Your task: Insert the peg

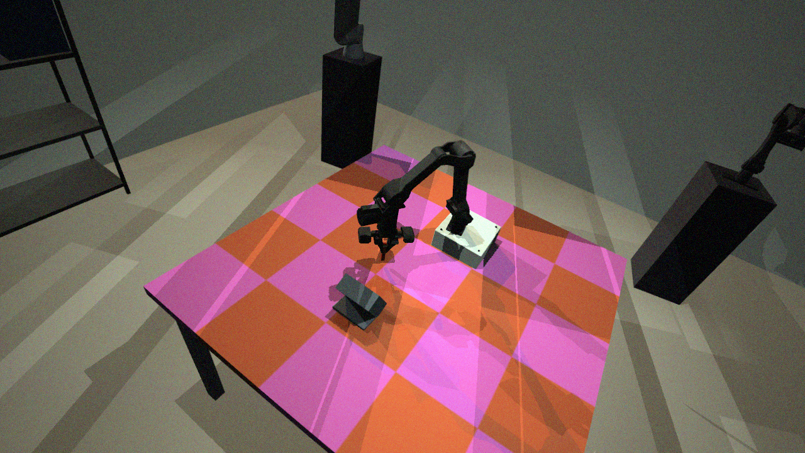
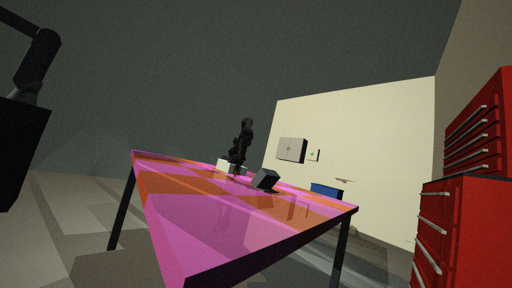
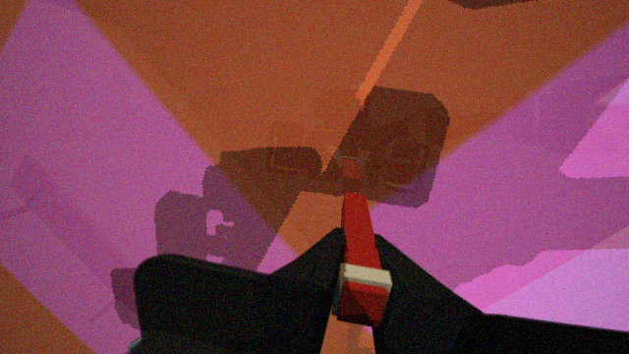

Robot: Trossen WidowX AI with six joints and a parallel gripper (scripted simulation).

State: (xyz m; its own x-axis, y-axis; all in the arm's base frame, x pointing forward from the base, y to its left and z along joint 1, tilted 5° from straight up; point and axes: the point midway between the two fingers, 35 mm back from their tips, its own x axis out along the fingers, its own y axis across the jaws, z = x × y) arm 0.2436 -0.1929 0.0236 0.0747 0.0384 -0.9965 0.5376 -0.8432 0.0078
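Right now the sloped panel is 210 mm ahead of my gripper tip and 20 mm to the left of it. Also, from my gripper tip: red peg: 20 mm above.
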